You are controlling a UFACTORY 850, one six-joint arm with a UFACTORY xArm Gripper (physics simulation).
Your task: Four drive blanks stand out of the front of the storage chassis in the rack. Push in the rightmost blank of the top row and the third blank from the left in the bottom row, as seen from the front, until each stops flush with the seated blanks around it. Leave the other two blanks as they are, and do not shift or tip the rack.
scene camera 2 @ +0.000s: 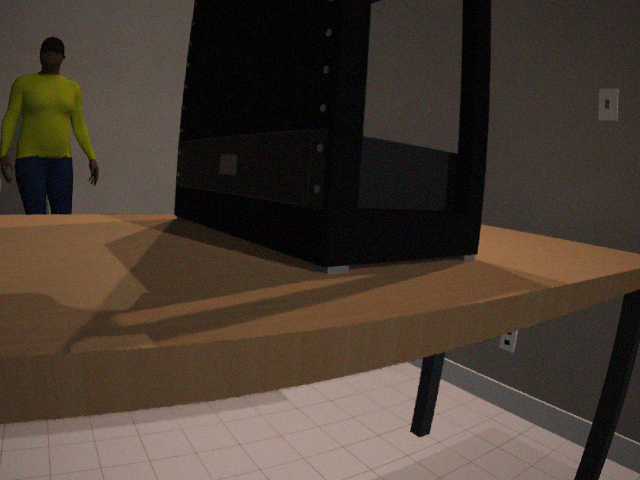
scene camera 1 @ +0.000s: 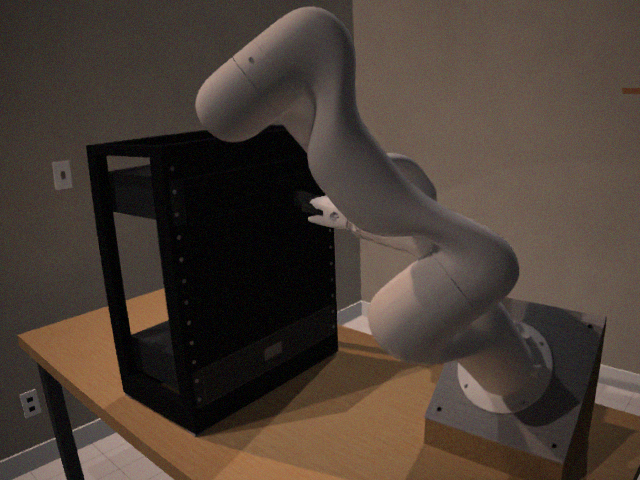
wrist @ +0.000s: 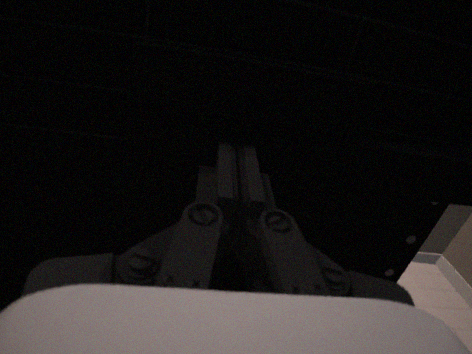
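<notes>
The black rack stands upright on the table. The storage chassis front in it is almost black in the scene camera 1 view and the wrist view. Faint seams show in the wrist view, but I cannot make out the single blanks or which stand out. My gripper is shut and empty. Its dark fingertips point at the upper right part of the rack's front, close to it. Whether they touch a blank is too dark to tell. The gripper does not show in the scene camera 2 view.
A panel with a pale label sits at the rack's bottom. The arm's base plate stands in front of the rack on the wooden table. A person stands beyond the table.
</notes>
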